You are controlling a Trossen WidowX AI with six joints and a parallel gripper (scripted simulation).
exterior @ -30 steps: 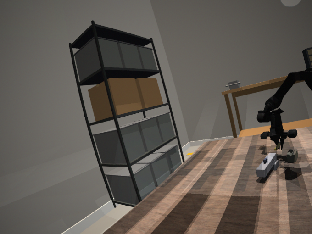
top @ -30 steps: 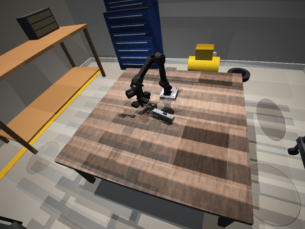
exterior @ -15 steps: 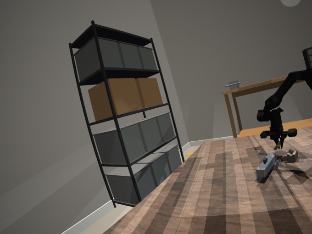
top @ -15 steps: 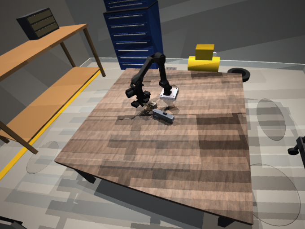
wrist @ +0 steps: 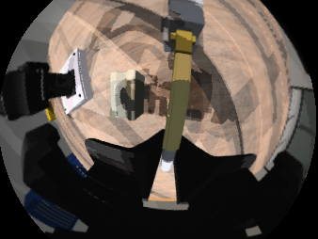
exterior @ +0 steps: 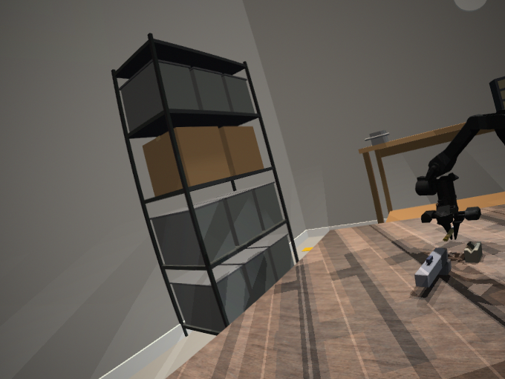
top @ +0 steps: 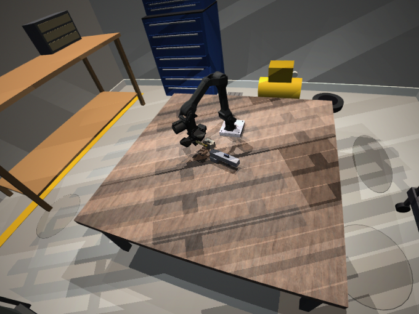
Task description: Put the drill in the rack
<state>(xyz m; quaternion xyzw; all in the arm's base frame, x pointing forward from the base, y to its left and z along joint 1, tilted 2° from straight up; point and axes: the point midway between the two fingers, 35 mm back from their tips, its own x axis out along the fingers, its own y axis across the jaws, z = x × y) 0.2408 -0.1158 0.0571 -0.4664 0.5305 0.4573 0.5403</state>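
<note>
Now: the drill 40 mm to the left of my gripper tip, 30 mm above it and 10 mm ahead of it. Also, from my gripper tip: small rack 60 mm behind, 50 mm to the left, 30 mm below; then grey housing block 210 mm to the left, 40 mm ahead; then dark key 230 mm to the left, 40 mm ahead, 10 mm above.
</note>
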